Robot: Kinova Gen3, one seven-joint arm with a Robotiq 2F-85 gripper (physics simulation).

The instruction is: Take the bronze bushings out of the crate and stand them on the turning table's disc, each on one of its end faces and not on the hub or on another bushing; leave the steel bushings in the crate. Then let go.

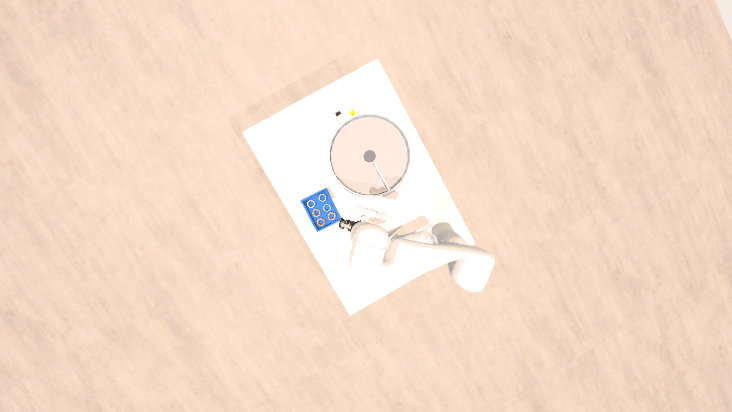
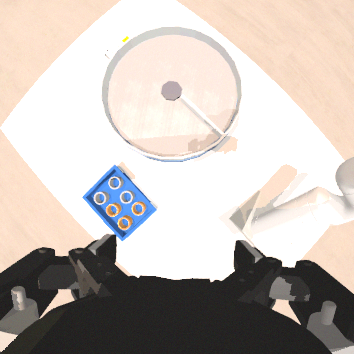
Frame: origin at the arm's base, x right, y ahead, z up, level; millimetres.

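Seen in the pictures: gripper, fingertip midpoint: (image 2: 174, 250); arm's base, link origin: (image 2: 261, 231).
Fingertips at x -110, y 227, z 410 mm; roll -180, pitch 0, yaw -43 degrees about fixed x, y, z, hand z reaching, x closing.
Note:
Pixels of each thing's top centre, then the offset from my fingertips to it. "spot": a spot on its surface instead. Level surfaces: height alone.
- blue crate, top centre: (image 2: 117, 203) (image 1: 321, 210) dx -161, dy +92, dz -476 mm
- turning table's disc, top centre: (image 2: 170, 89) (image 1: 369, 156) dx +181, dy +249, dz -465 mm
- thin white bar, surface spot: (image 2: 202, 115) (image 1: 382, 177) spot: dx +193, dy +123, dz -433 mm
- yellow piece, surface spot: (image 2: 125, 39) (image 1: 352, 112) spot: dx +187, dy +488, dz -468 mm
- black piece, surface spot: (image 1: 338, 113) spot: dx +123, dy +519, dz -500 mm
- white table, surface height: dz -526 mm
The blue crate (image 1: 335, 209) (image 2: 141, 225) stands on the white table. Three bronze bushings stand in its near part: one (image 1: 316, 212) (image 2: 109, 213), a second (image 1: 331, 219) (image 2: 143, 212) and a third (image 1: 321, 225) (image 2: 122, 226). Three steel bushings, one (image 1: 310, 207) (image 2: 100, 202), one (image 1: 322, 193) (image 2: 115, 187) and one (image 1: 327, 210) (image 2: 126, 201), stand in its other part. The turning table's disc (image 1: 353, 168) (image 2: 140, 110) bears no bushing; its dark hub (image 1: 369, 156) (image 2: 171, 91) is at the centre. My gripper (image 2: 174, 250) is open and empty, above the table beside the crate.
A thin white bar (image 1: 381, 176) (image 2: 202, 115) runs from the hub to the disc's rim. A yellow piece (image 1: 352, 113) (image 2: 125, 39) and a black piece (image 1: 338, 113) lie beyond the disc. The arm (image 1: 435, 250) (image 2: 300, 207) reaches over the white table (image 1: 286, 138) (image 2: 50, 110) from its right side.

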